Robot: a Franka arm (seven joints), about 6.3 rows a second.
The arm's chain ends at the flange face. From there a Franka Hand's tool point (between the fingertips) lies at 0.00 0.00 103.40 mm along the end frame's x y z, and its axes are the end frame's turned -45 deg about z.
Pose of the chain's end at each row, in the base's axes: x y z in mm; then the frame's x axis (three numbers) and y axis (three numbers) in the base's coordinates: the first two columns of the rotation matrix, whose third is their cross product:
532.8 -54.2 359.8 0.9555 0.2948 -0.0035 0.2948 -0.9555 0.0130
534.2 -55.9 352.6 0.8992 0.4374 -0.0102 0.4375 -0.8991 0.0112
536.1 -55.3 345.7 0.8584 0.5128 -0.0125 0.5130 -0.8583 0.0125
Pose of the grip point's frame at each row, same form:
532.9 -55.6 256.4 0.4672 0.8841 -0.0117 0.8841 -0.4672 0.0067
533.8 -57.4 249.2 0.3265 0.9450 -0.0151 0.9452 -0.3265 0.0007
535.7 -57.1 242.3 0.2442 0.9695 -0.0177 0.9697 -0.2443 0.0000

